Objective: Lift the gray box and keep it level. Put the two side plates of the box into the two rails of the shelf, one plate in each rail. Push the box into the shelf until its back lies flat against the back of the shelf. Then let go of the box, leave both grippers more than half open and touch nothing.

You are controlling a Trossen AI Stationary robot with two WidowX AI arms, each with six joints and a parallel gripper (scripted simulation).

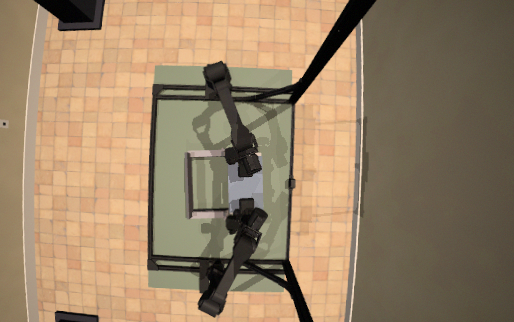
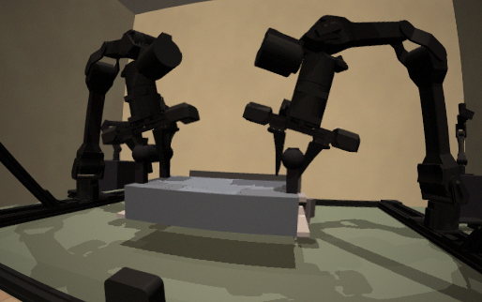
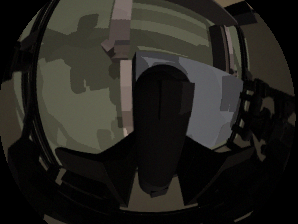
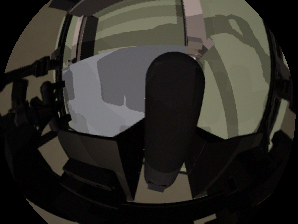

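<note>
Now: the box 1 cm behind my right hand, 12 cm to the left of it and 5 cm below it.
My left hand is 120 mm to the left of the box, 50 mm above it and 10 mm short of it.
</note>
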